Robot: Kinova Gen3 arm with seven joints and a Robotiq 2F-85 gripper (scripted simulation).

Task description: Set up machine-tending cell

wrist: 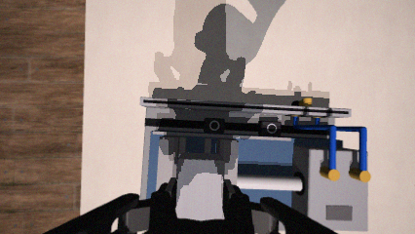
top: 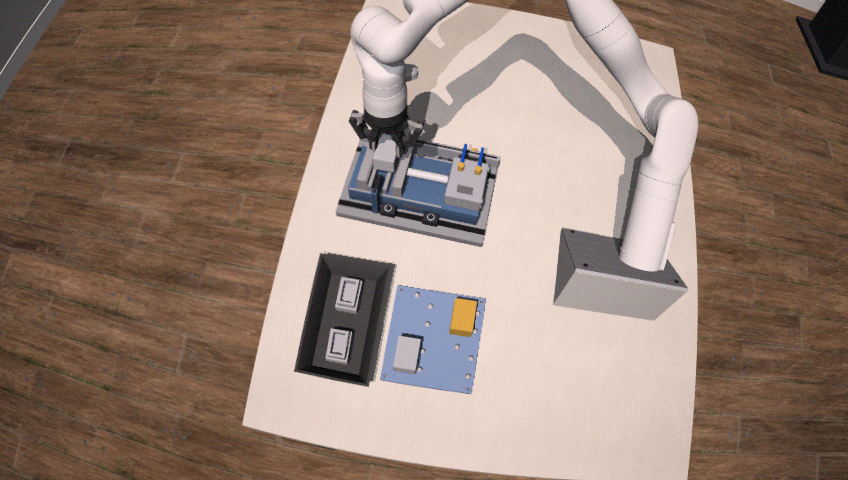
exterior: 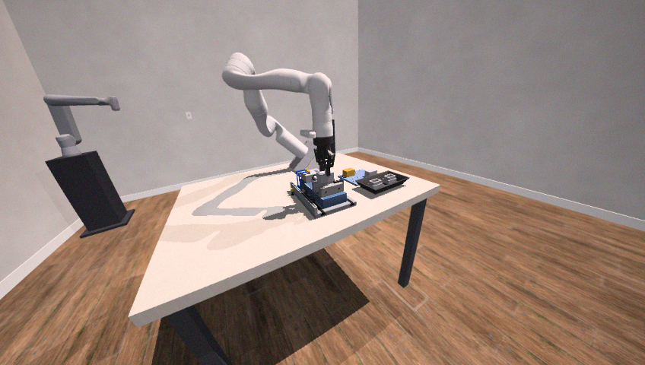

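The white rod lies 80 mm behind my hand, 20 mm to the left of it and 70 mm below it. Also, from my hand: hose block 160 mm behind, 30 mm to the left, 70 mm below; then blue vise 60 mm behind, 20 mm to the left, 110 mm below; then brass blank 160 mm behind, 290 mm to the left, 120 mm below.
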